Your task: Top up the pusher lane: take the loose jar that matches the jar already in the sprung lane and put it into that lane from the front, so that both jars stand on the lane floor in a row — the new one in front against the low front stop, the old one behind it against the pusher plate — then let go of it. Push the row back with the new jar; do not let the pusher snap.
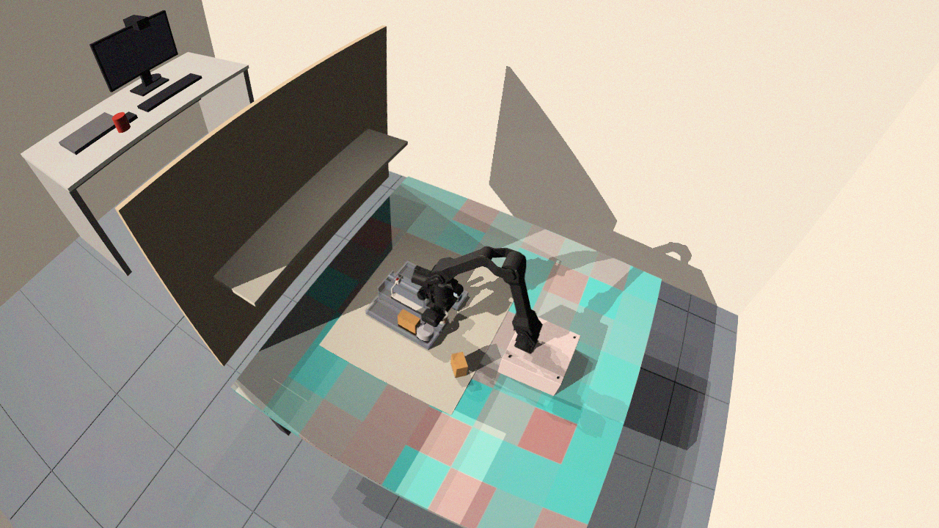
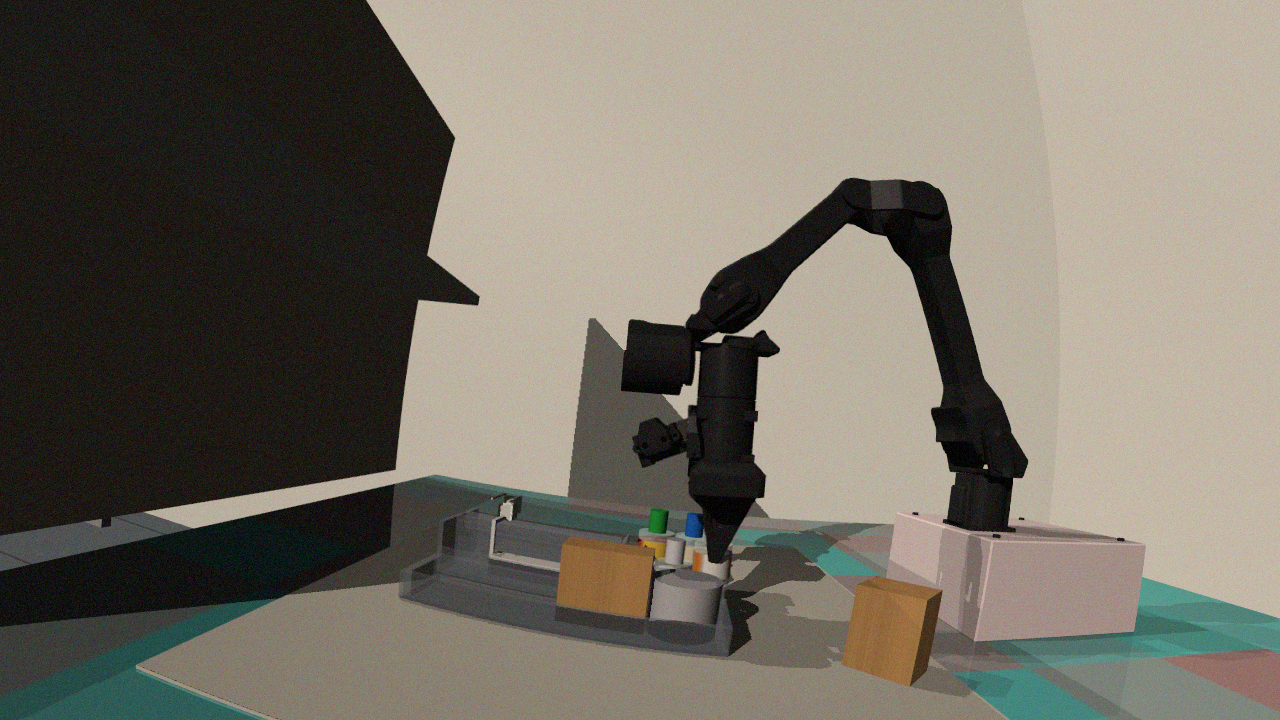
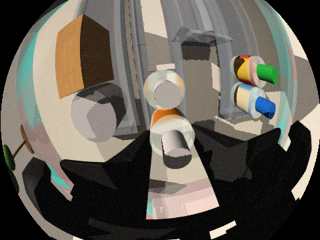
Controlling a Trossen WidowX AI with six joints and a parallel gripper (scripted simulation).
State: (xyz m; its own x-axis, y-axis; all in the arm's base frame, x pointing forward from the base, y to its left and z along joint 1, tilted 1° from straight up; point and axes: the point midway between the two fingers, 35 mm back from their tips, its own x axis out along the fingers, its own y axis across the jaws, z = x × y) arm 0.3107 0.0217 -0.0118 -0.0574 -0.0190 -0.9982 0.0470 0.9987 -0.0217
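The grey cylinder lies 30 mm ahead of my gripper tip, 80 mm to the left of it and 30 mm below it. The rest, counted from my gripper tip: orange box 100 mm ahead, 70 mm to the left, 20 mm below; grey lane rack 160 mm ahead, 30 mm to the right, 40 mm below.
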